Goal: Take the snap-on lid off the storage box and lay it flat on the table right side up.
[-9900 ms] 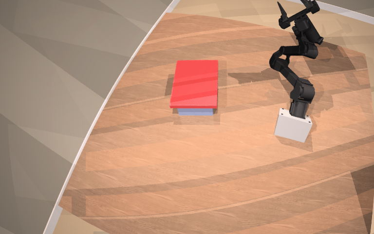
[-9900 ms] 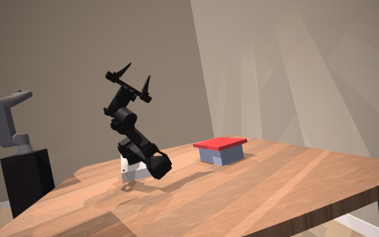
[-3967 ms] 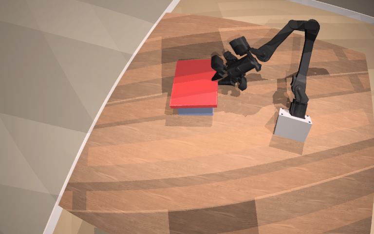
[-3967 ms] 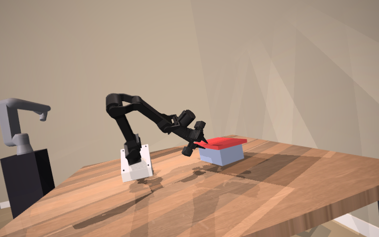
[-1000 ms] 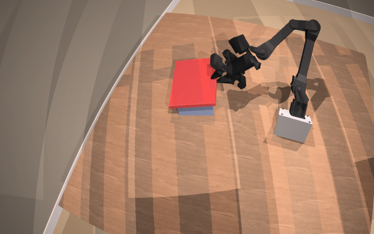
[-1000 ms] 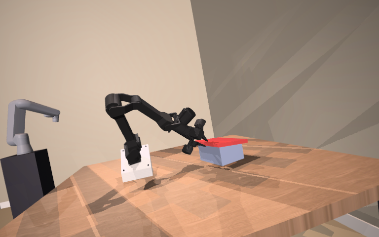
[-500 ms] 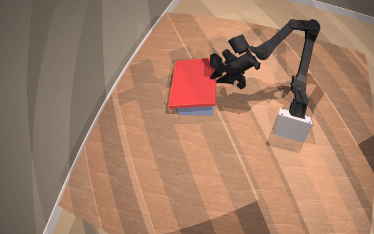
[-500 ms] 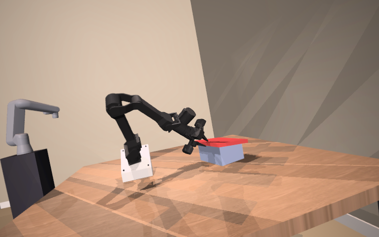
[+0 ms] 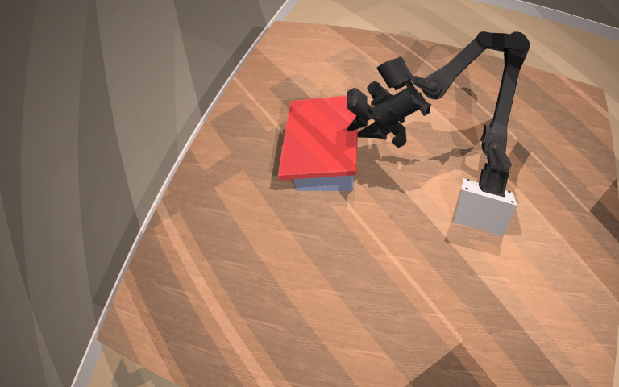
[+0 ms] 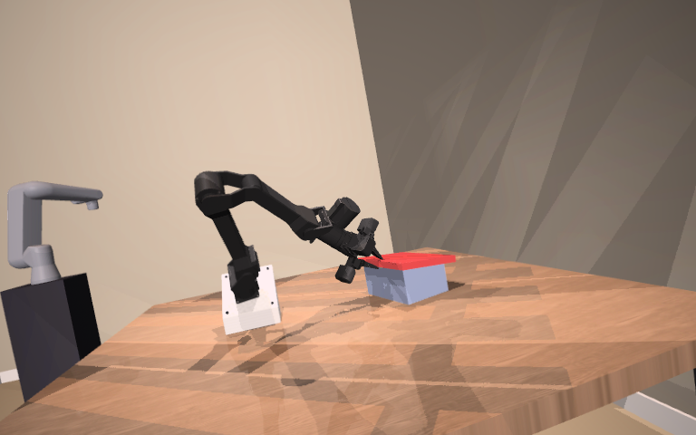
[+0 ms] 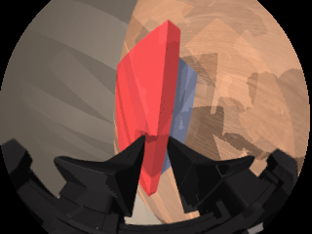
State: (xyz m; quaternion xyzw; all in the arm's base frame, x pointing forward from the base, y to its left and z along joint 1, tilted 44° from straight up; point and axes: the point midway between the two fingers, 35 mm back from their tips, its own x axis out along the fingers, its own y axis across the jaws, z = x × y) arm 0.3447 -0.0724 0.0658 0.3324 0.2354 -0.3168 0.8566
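My gripper tip is now 80 mm short of the red lid and 20 mm to the right of it. From my gripper tip the other things lie so: blue-grey storage box: 70 mm ahead, 50 mm below, 10 mm to the left.
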